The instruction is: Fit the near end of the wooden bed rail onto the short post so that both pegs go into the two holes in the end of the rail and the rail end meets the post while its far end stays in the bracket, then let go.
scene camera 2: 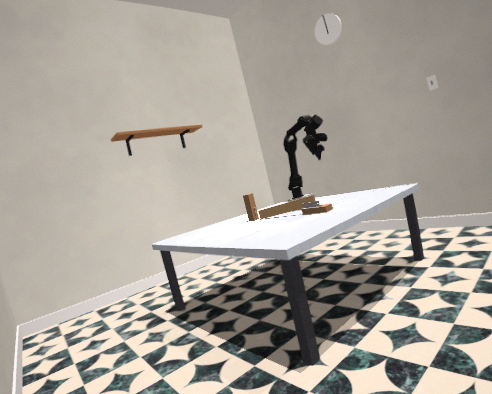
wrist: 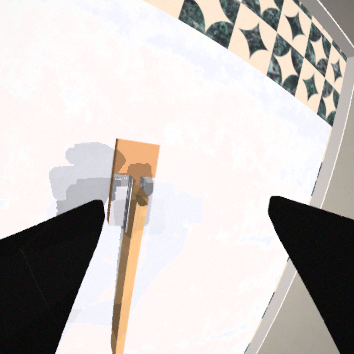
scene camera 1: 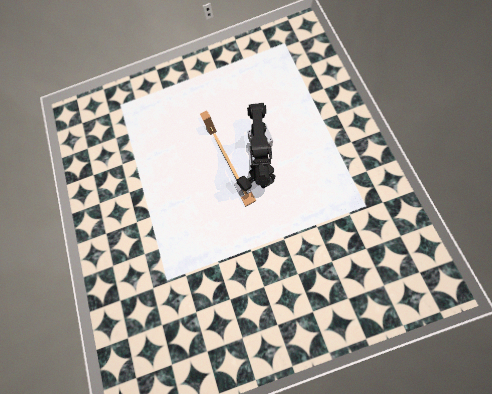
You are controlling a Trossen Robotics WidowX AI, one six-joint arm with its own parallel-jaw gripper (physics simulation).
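Frame: origin at the arm's base, x ahead, y left, z up, level; millimetres.
Where they show: gripper, fingertip midpoint: (scene camera 2: 316, 157) (wrist: 187, 206) (scene camera 1: 252, 185); arm's base, origin of the base link: (scene camera 2: 298, 197).
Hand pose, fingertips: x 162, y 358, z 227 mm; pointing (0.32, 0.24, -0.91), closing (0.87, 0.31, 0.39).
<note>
Things, the pixels of their centre, and the offset from my fingertips. "spot": a spot on its surface instead. Level surfaces: height alone.
- short wooden post, surface spot: (scene camera 2: 250, 207) spot: 139 mm ahead, 523 mm right, 215 mm down
- wooden bed rail, body centre: (wrist: 123, 291) (scene camera 2: 285, 207) (scene camera 1: 229, 162) 77 mm ahead, 263 mm right, 255 mm down
- grey metal bracket, surface spot: (wrist: 130, 202) (scene camera 2: 312, 200) spot: 40 mm ahead, 70 mm right, 237 mm down
- flat wooden block, body centre: (wrist: 131, 182) (scene camera 2: 317, 209) (scene camera 1: 245, 192) 46 mm ahead, 46 mm right, 289 mm down
- white table, its level: 307 mm down
The short wooden post (scene camera 1: 209, 124) (scene camera 2: 250, 207) stands upright. The wooden bed rail (scene camera 1: 227, 159) (scene camera 2: 287, 206) (wrist: 131, 260) slopes down from the bracket to its near end beside the post. A narrow gap shows between rail end and post in scene camera 2; pegs and holes are too small to make out. The rail's far end sits at the grey metal bracket (scene camera 2: 311, 204) (wrist: 128, 202), by a flat wooden block (scene camera 1: 248, 200) (scene camera 2: 316, 209) (wrist: 137, 154). My gripper (scene camera 1: 244, 183) (scene camera 2: 320, 156) (wrist: 187, 206) is open and empty, high above the table near the bracket end.
The white table (scene camera 1: 300, 190) (scene camera 2: 220, 240) stands on a patterned tile floor. The arm's base (scene camera 2: 297, 193) is on the table behind the rail. A wooden wall shelf (scene camera 2: 157, 133) hangs well away from the arm. The arm's shadow falls around the bracket.
</note>
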